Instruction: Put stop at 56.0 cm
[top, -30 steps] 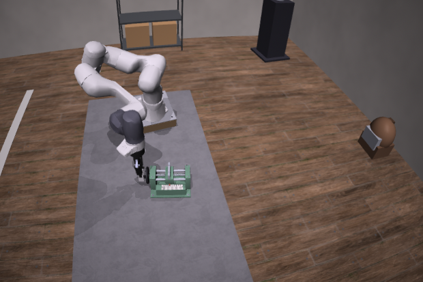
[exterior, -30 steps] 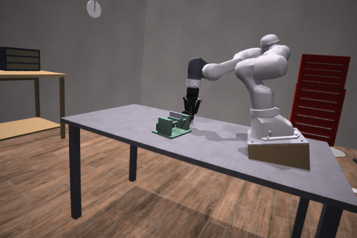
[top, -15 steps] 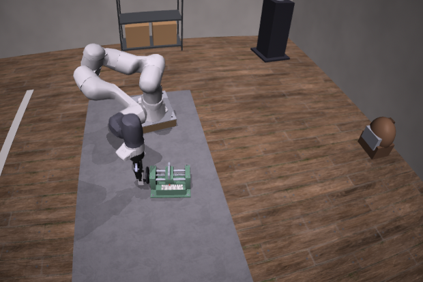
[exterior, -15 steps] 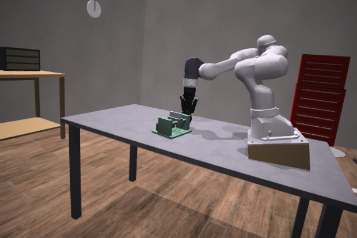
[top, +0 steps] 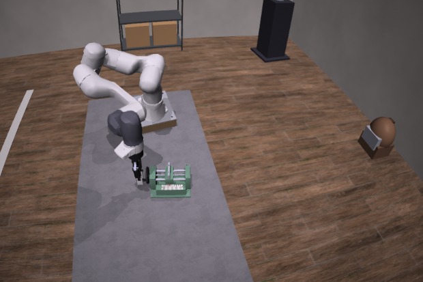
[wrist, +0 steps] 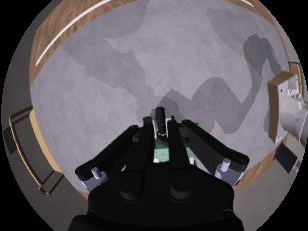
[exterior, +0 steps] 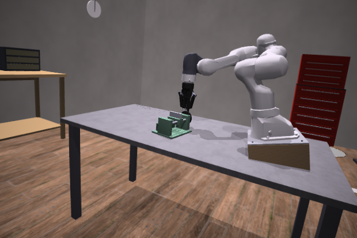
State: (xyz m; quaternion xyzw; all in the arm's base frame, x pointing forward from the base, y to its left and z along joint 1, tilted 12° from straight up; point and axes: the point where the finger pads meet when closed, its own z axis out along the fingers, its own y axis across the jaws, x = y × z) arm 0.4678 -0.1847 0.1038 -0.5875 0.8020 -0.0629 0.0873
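Right now the black handwheel is 2 cm to the left of my hand and 2 cm below it. Also, from my hand: stop carriage: 3 cm ahead, 14 cm to the left.
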